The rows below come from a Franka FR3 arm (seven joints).
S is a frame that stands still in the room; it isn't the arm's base.
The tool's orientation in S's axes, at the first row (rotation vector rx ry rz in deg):
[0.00 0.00 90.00]
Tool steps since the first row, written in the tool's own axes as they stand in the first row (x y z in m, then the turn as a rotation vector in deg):
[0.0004 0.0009 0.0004 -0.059 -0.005 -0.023]
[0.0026 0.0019 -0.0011 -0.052 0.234 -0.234]
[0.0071 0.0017 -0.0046 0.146 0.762 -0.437]
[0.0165 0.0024 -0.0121 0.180 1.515 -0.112]
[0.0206 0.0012 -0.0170 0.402 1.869 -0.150]
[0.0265 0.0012 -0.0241 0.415 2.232 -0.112]
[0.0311 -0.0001 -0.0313 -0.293 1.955 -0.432]
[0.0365 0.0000 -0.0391 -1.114 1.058 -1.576]
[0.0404 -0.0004 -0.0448 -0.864 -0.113 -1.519]
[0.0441 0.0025 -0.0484 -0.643 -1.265 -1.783]
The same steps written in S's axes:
[-0.0009 0.0004 0.0004 0.005 -0.059 -0.023]
[-0.0019 0.0026 -0.0011 -0.234 -0.052 -0.234]
[-0.0017 0.0071 -0.0046 -0.762 0.146 -0.437]
[-0.0024 0.0165 -0.0121 -1.515 0.180 -0.112]
[-0.0012 0.0206 -0.0170 -1.869 0.402 -0.150]
[-0.0012 0.0265 -0.0241 -2.232 0.415 -0.112]
[0.0001 0.0311 -0.0313 -1.955 -0.293 -0.432]
[0.0000 0.0365 -0.0391 -1.058 -1.114 -1.576]
[0.0004 0.0404 -0.0448 0.113 -0.864 -1.519]
[-0.0025 0.0441 -0.0484 1.265 -0.643 -1.783]

